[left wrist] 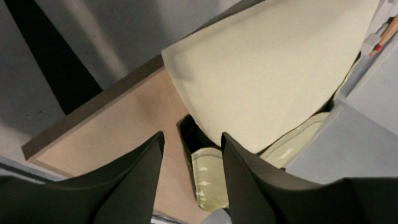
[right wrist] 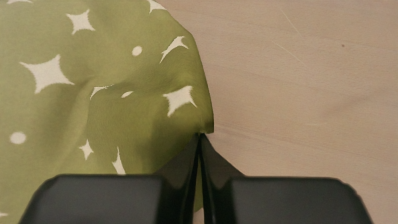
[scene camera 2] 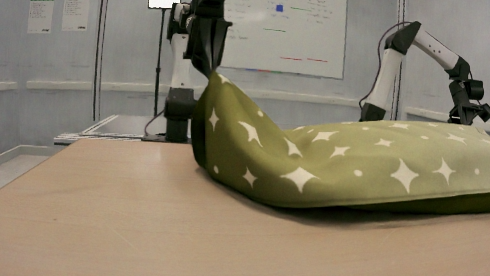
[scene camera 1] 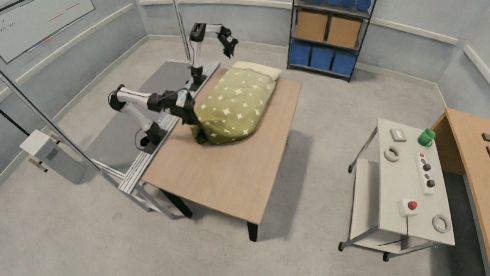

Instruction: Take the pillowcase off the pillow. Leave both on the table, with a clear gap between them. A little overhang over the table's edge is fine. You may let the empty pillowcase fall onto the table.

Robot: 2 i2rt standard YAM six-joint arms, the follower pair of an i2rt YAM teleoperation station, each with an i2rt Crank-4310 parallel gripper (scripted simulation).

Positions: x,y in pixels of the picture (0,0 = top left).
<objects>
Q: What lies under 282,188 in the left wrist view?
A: My left gripper.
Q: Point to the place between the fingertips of my left gripper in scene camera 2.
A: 460,133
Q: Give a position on a cream pillow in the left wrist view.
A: At 257,77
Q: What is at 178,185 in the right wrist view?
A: My right gripper.
</objects>
